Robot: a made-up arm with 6 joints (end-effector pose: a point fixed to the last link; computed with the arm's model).
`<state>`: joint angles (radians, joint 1 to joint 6).
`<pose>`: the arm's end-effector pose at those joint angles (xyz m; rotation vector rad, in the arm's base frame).
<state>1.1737 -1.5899 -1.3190 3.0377 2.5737 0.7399</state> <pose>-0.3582 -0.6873 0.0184 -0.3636 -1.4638 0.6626</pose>
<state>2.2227 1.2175 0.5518 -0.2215 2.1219 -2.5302</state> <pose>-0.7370 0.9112 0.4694 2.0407 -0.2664 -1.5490</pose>
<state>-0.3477 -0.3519 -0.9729 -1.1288 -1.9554 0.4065</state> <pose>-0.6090 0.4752 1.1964 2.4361 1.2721 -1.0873</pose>
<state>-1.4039 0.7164 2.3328 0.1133 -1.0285 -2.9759</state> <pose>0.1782 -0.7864 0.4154 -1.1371 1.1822 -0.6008</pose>
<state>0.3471 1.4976 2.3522 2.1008 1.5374 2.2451</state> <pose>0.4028 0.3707 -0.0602 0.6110 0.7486 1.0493</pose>
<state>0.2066 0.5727 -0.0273 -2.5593 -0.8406 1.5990</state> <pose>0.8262 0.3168 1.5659 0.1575 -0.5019 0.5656</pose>
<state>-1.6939 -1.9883 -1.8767 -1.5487 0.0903 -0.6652</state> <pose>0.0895 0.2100 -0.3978 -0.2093 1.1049 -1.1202</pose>
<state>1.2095 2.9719 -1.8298 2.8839 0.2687 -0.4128</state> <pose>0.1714 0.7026 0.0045 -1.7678 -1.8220 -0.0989</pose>
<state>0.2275 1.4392 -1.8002 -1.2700 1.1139 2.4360</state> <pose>0.5683 0.0705 1.1155 -2.2742 0.9468 -0.9240</pose>
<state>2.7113 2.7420 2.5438 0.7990 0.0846 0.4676</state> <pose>0.2635 -0.2395 0.0436 -0.8142 -0.7255 -0.6281</pose>
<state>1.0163 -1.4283 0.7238 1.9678 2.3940 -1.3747</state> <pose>-0.7308 -0.8331 0.8246 -1.1996 -0.9966 2.4150</pose>
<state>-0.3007 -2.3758 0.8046 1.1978 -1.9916 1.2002</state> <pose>-0.9923 0.2249 -0.2482 0.8948 -0.6283 -1.6569</pose>
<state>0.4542 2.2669 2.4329 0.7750 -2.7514 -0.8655</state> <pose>0.1897 0.0960 -0.1936 -0.4387 -0.0578 0.2287</pose>
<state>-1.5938 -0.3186 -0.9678 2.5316 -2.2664 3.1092</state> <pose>0.0275 0.5805 1.3668 0.6219 -2.0551 -1.2342</pose>
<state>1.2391 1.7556 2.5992 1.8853 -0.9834 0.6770</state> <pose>0.1310 0.1289 0.0317 0.6071 -0.6533 -1.0736</pose>
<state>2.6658 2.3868 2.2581 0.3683 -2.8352 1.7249</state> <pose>-0.1896 -0.0042 -0.2695 0.6533 2.3705 0.5146</pose>
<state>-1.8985 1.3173 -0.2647 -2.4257 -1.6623 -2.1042</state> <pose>-0.1978 -1.2765 0.7678 -2.2656 0.8196 1.2495</pose>
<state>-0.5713 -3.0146 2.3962 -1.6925 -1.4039 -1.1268</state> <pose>-0.2528 0.4693 0.0972 2.3556 1.1872 0.2442</pose>
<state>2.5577 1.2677 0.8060 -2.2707 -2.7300 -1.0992</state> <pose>-0.9900 0.4561 0.4392 -0.8074 -0.1729 -0.8979</pose>
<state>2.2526 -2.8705 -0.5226 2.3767 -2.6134 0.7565</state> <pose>0.1043 -0.1330 -0.7137 2.0681 -0.8682 0.4402</pose>
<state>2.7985 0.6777 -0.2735 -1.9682 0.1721 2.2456</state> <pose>-0.7618 0.1722 1.6942 -1.7779 -1.5601 -1.5514</pose>
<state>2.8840 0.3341 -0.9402 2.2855 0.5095 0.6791</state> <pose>0.1599 -0.1813 1.6784 1.0976 -1.1064 -0.4058</pose>
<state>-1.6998 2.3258 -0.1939 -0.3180 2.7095 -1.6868</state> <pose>-0.0729 -0.8744 -0.3602 2.0342 2.0908 0.0655</pose>
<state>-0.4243 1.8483 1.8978 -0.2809 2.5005 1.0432</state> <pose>0.4522 -0.1347 -0.1019 1.8842 -1.1772 1.3817</pose>
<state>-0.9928 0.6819 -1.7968 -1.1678 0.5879 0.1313</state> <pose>-0.0544 0.0656 1.3399 -0.4694 -2.7950 -0.2996</pose>
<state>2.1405 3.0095 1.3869 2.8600 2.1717 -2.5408</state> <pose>0.0414 -0.3352 -0.6678 0.4220 1.8633 0.6953</pose>
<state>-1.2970 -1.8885 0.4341 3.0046 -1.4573 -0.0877</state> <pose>-0.3086 1.2599 0.4122 2.2885 -0.1915 1.9754</pose>
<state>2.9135 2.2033 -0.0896 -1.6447 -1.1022 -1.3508</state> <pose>-1.2044 0.0134 -0.3562 -0.6405 1.1834 -1.6066</pose>
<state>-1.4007 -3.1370 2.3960 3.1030 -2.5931 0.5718</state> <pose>0.0169 0.2265 -0.0342 -1.0215 0.8387 -0.9170</pose>
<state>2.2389 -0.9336 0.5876 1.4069 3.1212 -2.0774</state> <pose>0.4024 -0.6505 1.2425 1.1293 1.3598 -1.6017</pose>
